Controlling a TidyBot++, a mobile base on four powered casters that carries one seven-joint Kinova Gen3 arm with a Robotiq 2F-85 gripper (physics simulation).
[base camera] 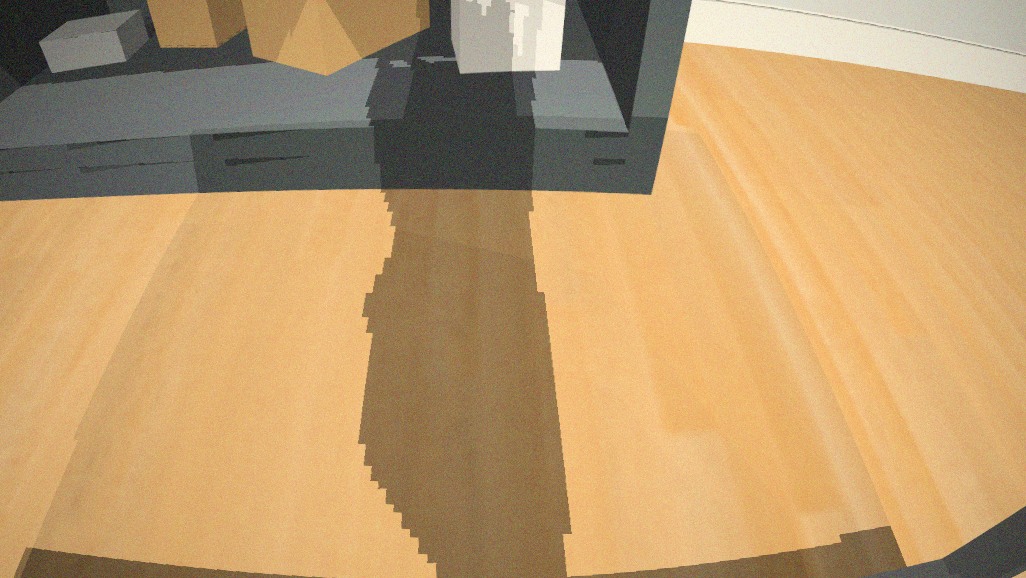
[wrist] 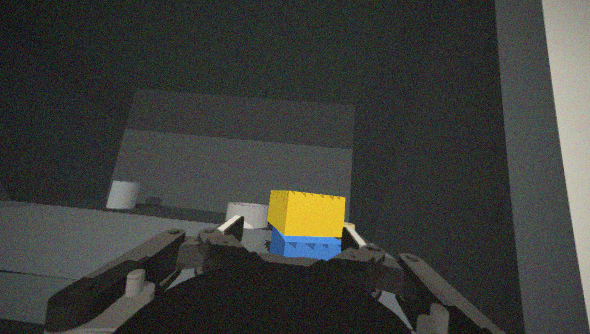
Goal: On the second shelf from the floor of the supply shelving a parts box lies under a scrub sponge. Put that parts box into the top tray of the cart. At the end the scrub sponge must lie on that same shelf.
The gripper shows in the wrist view (292, 232); in the base camera view it is out of frame. A yellow scrub sponge shows in the wrist view (292, 213); in the base camera view it is out of frame.
